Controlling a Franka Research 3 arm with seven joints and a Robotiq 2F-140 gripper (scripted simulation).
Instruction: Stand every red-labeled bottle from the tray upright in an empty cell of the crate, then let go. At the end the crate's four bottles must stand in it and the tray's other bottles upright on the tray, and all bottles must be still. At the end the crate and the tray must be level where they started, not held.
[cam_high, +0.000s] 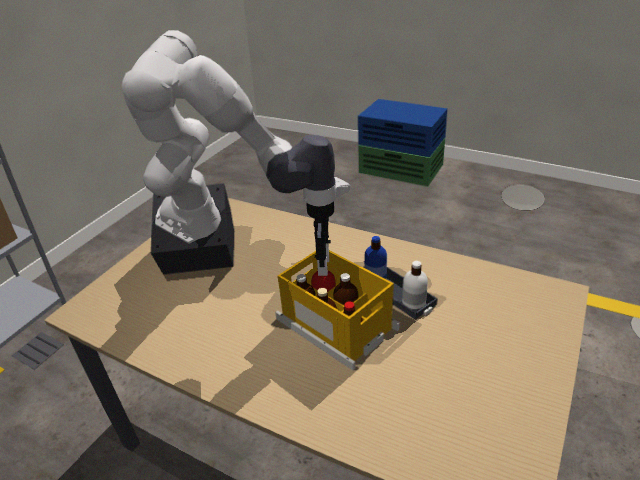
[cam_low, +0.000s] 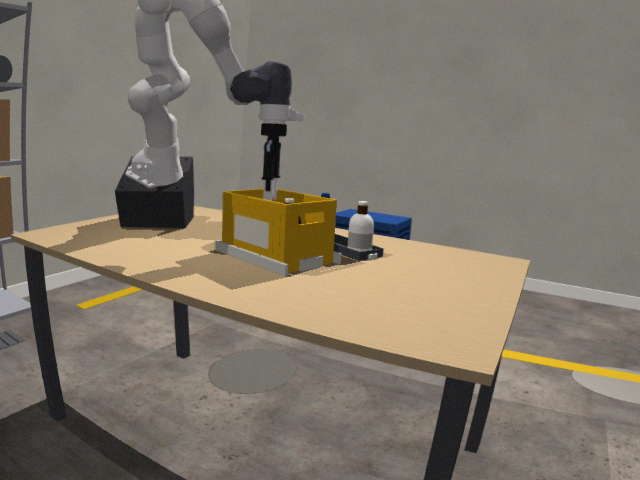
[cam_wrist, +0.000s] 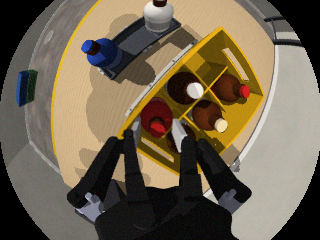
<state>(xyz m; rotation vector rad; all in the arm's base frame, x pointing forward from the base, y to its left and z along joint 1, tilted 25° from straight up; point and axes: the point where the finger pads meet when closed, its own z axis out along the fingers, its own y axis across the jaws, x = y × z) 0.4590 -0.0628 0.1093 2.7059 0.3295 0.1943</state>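
The red-labeled bottle is 9 cm below my hand. Also, from my hand: blue-labeled bottle: 12 cm ahead, 17 cm to the left, 9 cm below; then white-labeled bottle: 27 cm ahead, 7 cm to the left, 9 cm below; then yellow crate: 6 cm ahead, 8 cm to the right, 9 cm below.
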